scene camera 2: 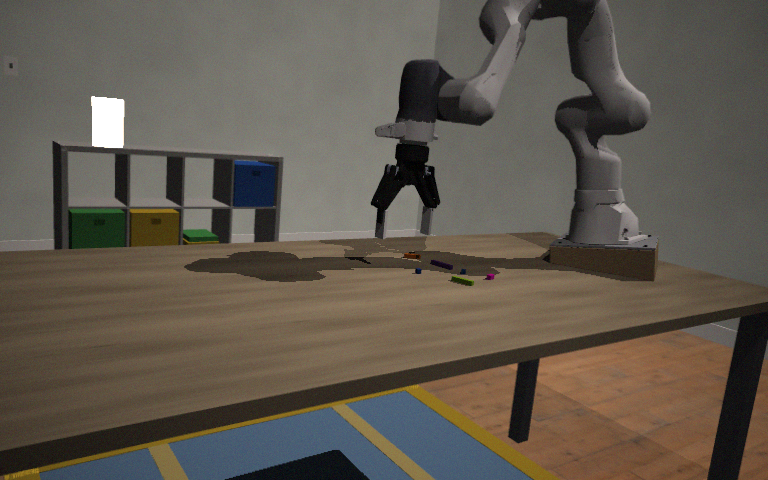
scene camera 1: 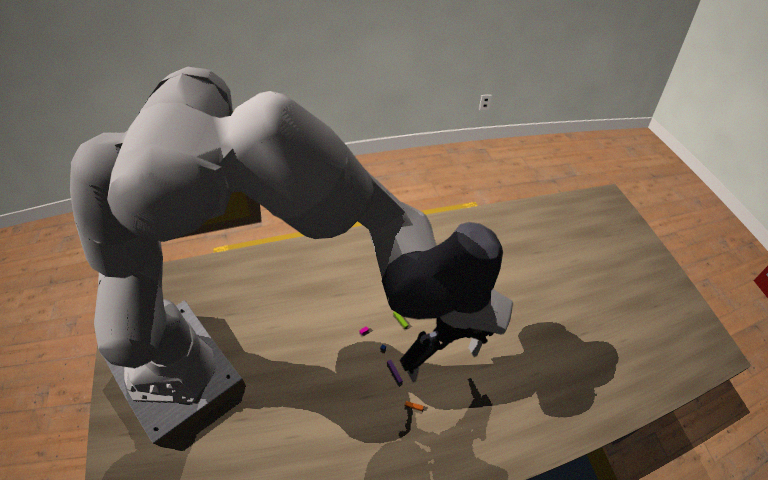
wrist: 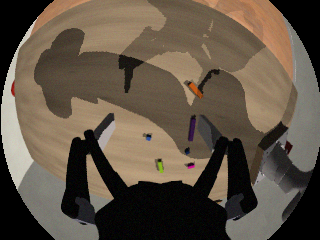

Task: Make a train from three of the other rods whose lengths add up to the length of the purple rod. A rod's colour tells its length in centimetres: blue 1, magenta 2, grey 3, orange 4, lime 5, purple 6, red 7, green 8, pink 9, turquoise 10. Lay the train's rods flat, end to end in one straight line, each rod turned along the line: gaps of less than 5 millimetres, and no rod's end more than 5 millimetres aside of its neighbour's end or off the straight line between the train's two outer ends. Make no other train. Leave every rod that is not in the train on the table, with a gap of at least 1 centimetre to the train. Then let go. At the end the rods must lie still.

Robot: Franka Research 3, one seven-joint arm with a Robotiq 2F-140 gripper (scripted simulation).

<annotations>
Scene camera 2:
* my gripper: 403, 235
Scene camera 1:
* my gripper: 443, 364
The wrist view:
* my gripper: 156, 121
</annotations>
